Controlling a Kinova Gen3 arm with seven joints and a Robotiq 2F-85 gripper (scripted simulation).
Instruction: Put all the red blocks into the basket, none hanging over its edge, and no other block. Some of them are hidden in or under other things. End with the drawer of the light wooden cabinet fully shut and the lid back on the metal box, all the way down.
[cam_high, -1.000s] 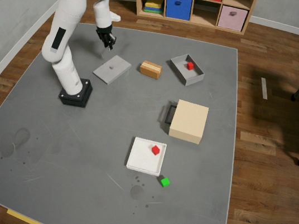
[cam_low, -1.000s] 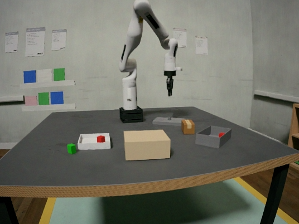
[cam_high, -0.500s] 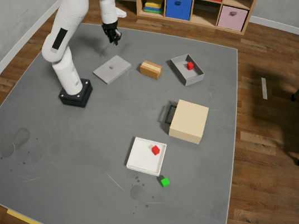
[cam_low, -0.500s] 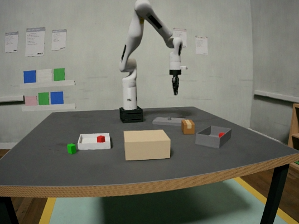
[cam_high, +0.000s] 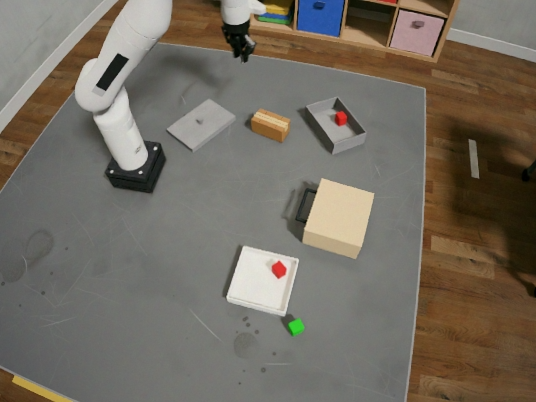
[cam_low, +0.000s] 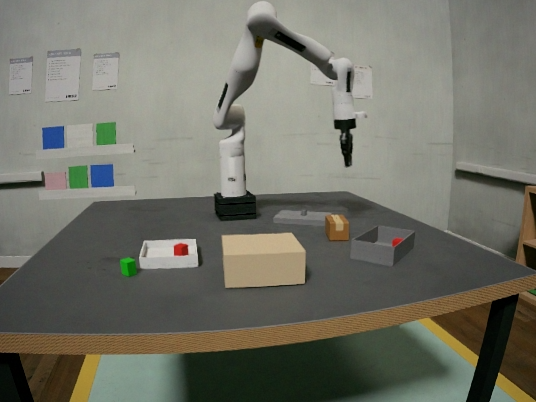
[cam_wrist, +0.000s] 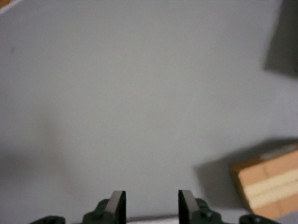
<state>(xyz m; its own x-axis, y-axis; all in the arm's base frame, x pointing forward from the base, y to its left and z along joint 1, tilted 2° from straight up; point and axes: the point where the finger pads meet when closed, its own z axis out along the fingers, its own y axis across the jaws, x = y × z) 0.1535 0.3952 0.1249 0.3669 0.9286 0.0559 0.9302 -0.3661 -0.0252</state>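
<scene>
Right now my hand is 310 mm short of the metal box, 190 mm above it and 40 mm to the right of it. Round my hand: blue block (200 mm below, 110 mm ahead, 60 mm to the right); then cardboard box (180 mm below, 130 mm ahead, 60 mm to the right); then lid (200 mm below, 140 mm to the right, 80 mm behind).
</scene>
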